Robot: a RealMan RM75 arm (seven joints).
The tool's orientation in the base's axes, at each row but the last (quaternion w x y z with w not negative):
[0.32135 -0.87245 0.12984 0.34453]
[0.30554 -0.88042 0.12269 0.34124]
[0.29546 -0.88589 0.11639 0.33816]
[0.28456 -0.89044 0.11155 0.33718]
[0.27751 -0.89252 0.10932 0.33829]
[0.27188 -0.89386 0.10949 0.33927]
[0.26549 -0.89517 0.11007 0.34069]
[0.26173 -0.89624 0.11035 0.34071]
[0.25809 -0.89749 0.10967 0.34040]
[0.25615 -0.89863 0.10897 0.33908]
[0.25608 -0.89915 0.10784 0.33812]
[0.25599 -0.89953 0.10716 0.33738]
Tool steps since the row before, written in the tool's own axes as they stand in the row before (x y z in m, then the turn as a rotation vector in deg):
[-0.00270 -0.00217 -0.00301 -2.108 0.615 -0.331]
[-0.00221 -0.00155 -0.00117 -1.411 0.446 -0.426]
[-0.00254 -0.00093 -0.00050 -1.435 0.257 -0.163]
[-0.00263 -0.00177 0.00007 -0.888 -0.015 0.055]
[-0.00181 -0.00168 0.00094 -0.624 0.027 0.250]
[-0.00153 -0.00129 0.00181 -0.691 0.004 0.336]
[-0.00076 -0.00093 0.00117 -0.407 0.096 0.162]
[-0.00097 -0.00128 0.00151 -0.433 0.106 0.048]
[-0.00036 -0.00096 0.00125 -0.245 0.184 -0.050]
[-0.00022 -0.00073 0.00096 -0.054 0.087 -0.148]
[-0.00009 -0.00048 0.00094 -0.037 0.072 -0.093]
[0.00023 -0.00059 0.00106 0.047 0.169 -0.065]
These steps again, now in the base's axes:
[0.00056 -0.00029 0.00454 -1.641 -0.672 1.337]
[-0.00036 0.00050 0.00288 -1.005 -0.604 0.998]
[-0.00125 0.00046 0.00241 -1.086 -0.294 0.941]
[-0.00131 0.00150 0.00247 -0.688 0.050 0.562]
[-0.00122 0.00193 0.00133 -0.612 0.125 0.249]
[-0.00164 0.00210 0.00042 -0.701 0.193 0.250]
[-0.00086 0.00143 0.00015 -0.428 0.016 0.132]
[-0.00107 0.00191 0.00020 -0.388 -0.054 0.217]
[-0.00060 0.00149 -0.00018 -0.223 -0.177 0.124]
[-0.00043 0.00113 -0.00018 0.009 -0.151 0.097]
[-0.00041 0.00091 -0.00036 -0.003 -0.110 0.056]
[-0.00020 0.00106 -0.00060 0.009 -0.179 -0.055]

